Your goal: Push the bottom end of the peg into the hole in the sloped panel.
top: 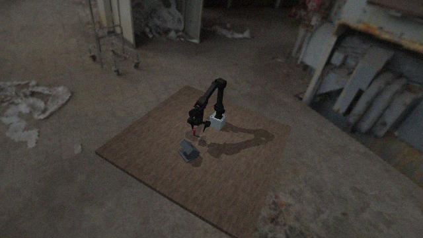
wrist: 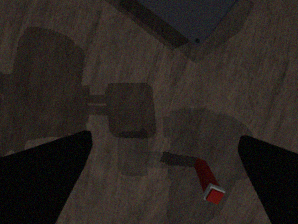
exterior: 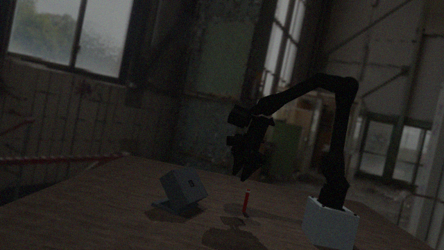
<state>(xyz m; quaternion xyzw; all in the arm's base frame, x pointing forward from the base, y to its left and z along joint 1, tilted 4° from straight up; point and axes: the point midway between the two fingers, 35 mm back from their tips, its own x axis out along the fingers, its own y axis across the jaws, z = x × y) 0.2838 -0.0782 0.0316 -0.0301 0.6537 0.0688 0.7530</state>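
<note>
Now: the red square-sided peg 7 cm below my gripper tip, 6 cm to the right of it and 6 cm behind it. From my gripper tip the other things lie so: grey sloped panel 16 cm ahead, 6 cm below, 1 cm to the left.
</note>
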